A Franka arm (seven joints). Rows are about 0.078 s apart.
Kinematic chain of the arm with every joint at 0, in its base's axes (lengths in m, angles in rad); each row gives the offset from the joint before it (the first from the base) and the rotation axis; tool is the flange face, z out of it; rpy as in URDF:
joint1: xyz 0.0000 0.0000 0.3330 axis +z
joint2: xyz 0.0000 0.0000 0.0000 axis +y
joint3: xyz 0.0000 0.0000 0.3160 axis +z
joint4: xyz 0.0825 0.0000 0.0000 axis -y
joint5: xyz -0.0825 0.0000 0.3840 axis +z
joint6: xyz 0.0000 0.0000 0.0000 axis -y
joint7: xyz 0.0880 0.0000 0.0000 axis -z
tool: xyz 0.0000 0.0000 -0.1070 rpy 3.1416 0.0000 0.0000
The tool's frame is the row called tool.
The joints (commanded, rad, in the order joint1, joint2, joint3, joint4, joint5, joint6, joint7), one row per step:
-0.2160 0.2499 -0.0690 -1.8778 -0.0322 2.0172 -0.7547
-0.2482 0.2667 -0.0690 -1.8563 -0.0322 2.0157 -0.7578
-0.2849 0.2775 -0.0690 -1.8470 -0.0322 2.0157 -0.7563
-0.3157 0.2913 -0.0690 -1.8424 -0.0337 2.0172 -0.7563
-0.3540 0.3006 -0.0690 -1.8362 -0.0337 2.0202 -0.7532
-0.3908 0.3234 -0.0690 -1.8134 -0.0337 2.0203 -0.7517
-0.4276 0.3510 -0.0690 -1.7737 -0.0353 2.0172 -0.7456
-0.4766 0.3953 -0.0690 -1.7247 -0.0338 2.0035 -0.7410
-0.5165 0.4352 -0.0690 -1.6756 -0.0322 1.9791 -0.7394
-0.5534 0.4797 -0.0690 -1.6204 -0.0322 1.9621 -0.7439
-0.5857 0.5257 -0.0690 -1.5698 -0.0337 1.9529 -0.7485
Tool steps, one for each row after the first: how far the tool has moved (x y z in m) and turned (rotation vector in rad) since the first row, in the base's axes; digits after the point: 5 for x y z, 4 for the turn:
-0.00021 -0.02015 -0.00069 -0.0017 -0.0027 -0.0288
-0.00501 -0.04208 -0.00312 -0.0021 -0.0011 -0.0668
-0.01019 -0.06032 -0.00939 -0.0017 0.0069 -0.0967
-0.01740 -0.08273 -0.01212 -0.0024 0.0072 -0.1378
-0.02131 -0.10577 -0.01607 -0.0039 0.0077 -0.1756
-0.02272 -0.13061 -0.01591 -0.0109 0.0005 -0.2169
-0.02811 -0.16279 -0.02330 -0.0096 0.0097 -0.2707
-0.03345 -0.18928 -0.02905 -0.0048 0.0243 -0.3129
-0.03721 -0.21531 -0.03496 -0.0039 0.0314 -0.3446
-0.04084 -0.23873 -0.04384 -0.0046 0.0374 -0.3705

